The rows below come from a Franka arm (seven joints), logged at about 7 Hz.
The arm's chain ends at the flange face. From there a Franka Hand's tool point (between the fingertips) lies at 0.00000 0.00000 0.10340 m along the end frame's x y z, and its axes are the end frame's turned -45 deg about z.
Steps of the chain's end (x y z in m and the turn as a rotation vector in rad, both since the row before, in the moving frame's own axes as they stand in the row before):
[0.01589, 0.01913, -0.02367, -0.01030, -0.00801, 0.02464]
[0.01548, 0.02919, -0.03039, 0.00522, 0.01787, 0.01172]
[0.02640, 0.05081, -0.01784, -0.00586, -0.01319, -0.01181]
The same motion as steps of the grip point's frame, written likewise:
[-0.00363, 0.02491, -0.02368, -0.00162, -0.01295, 0.02464]
[-0.00801, 0.03252, -0.03041, -0.00894, 0.01633, 0.01172]
[-0.01866, 0.05407, -0.01785, 0.00518, -0.01347, -0.01181]

